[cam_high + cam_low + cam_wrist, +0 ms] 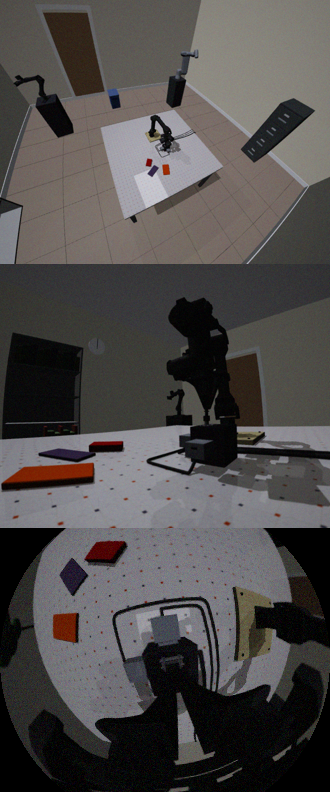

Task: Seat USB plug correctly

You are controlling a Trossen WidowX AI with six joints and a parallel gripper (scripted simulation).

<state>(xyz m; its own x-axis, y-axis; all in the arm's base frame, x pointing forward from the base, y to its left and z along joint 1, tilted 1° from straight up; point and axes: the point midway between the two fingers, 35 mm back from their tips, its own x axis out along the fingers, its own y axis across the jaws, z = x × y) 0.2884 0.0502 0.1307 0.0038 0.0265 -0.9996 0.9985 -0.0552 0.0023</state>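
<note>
My gripper tip is now 2 cm above the USB plug. Round my gripper tip: red block: 9 cm ahead, 28 cm to the right, 10 cm below; orange tile: 27 cm ahead, 15 cm to the right, 11 cm below; purple tile: 21 cm ahead, 29 cm to the right, 11 cm below.
</note>
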